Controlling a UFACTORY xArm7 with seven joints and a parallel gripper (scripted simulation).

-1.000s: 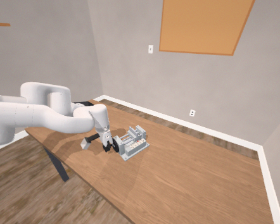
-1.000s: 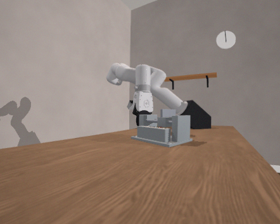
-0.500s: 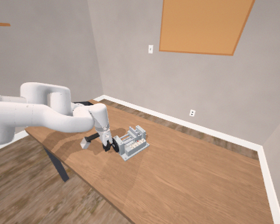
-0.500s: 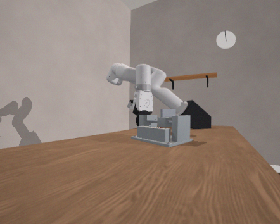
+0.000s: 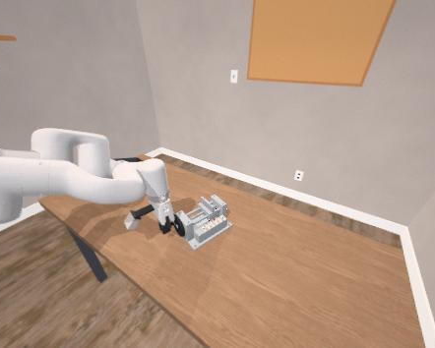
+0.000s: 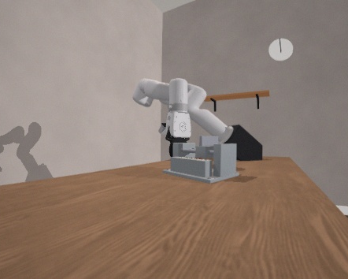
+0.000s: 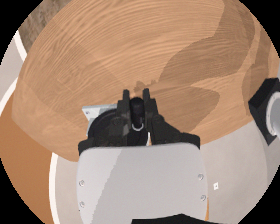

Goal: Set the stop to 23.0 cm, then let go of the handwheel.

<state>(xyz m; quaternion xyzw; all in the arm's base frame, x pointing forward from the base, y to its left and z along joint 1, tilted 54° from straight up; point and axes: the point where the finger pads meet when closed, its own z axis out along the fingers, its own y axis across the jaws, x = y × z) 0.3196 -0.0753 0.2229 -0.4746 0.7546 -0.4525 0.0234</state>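
Right now my hand is 20 mm short of the handwheel and 10 mm to the right of it. Round my hand: sliding stop block: 150 mm ahead, 120 mm to the left, 20 mm above.
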